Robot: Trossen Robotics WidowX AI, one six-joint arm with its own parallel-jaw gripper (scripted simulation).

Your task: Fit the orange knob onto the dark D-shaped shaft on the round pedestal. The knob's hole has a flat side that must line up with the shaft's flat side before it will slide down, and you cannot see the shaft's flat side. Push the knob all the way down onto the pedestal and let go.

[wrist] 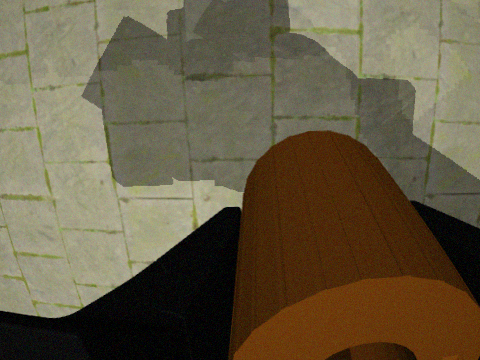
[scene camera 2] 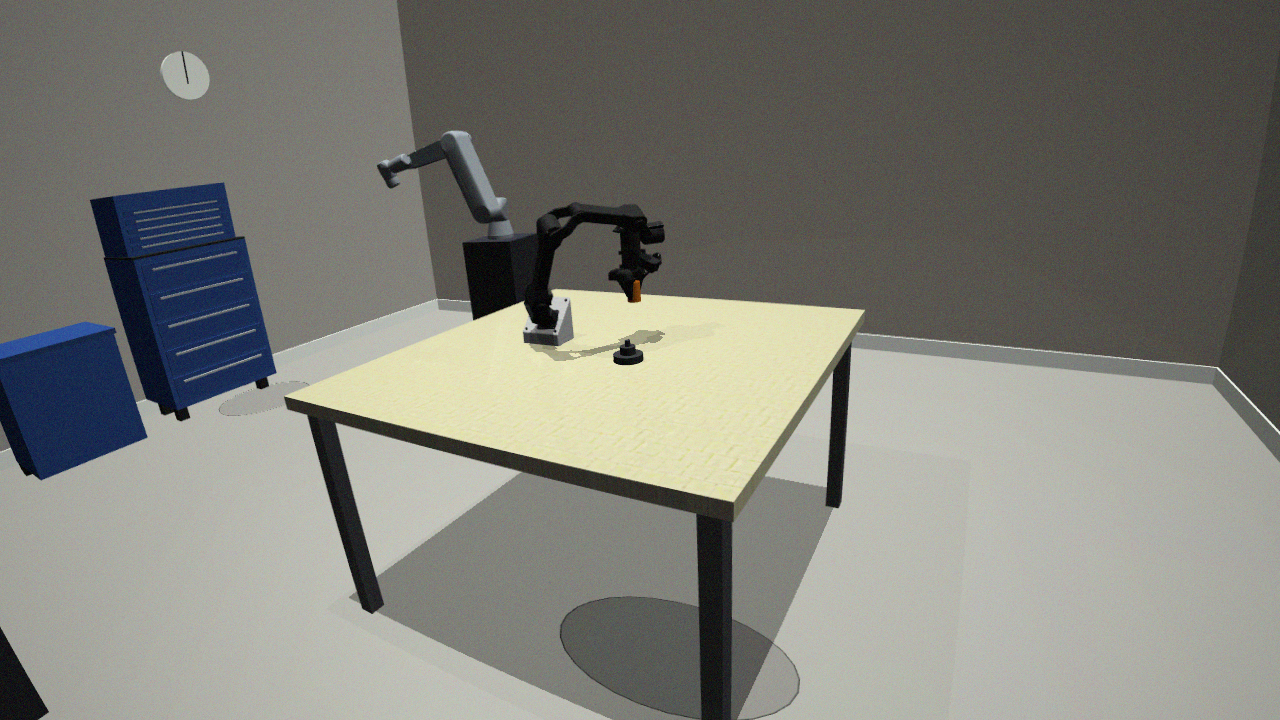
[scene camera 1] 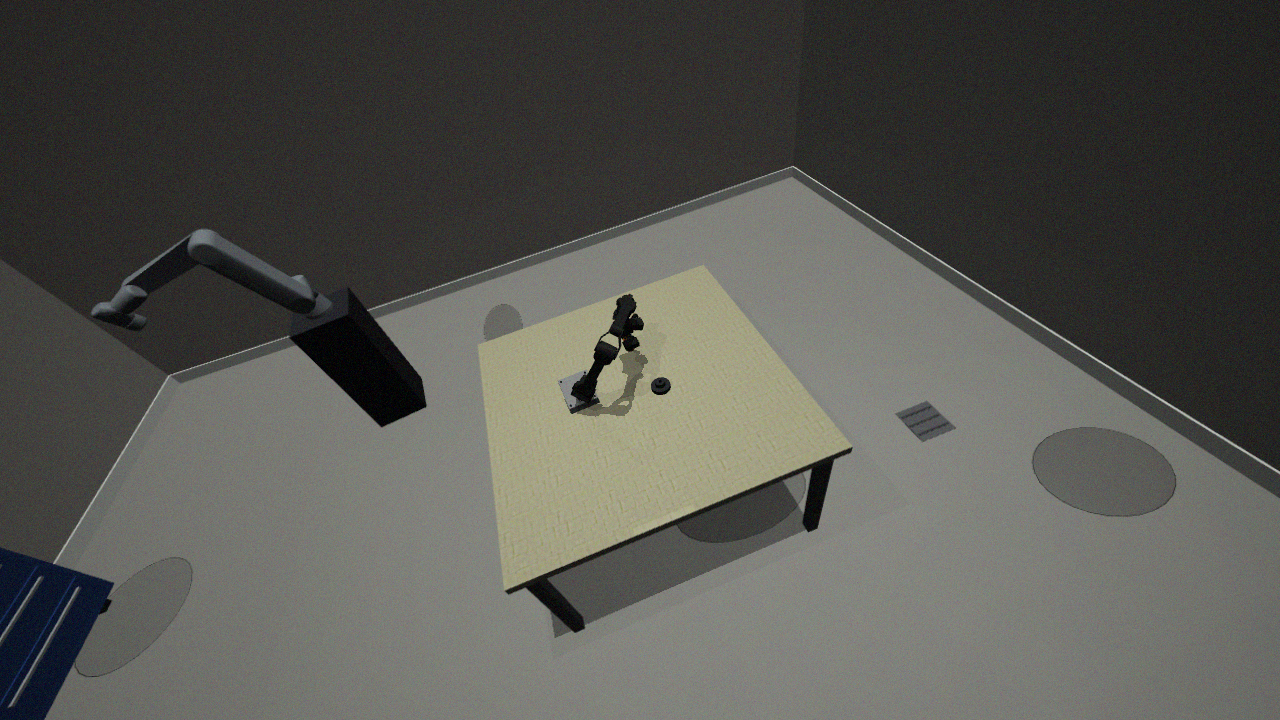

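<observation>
Scene camera 2 shows me my gripper [scene camera 2: 633, 298]. In the wrist view I find my gripper [wrist: 321, 221] again, and there too is what the gripper carries, an orange knob [wrist: 331, 252].
</observation>
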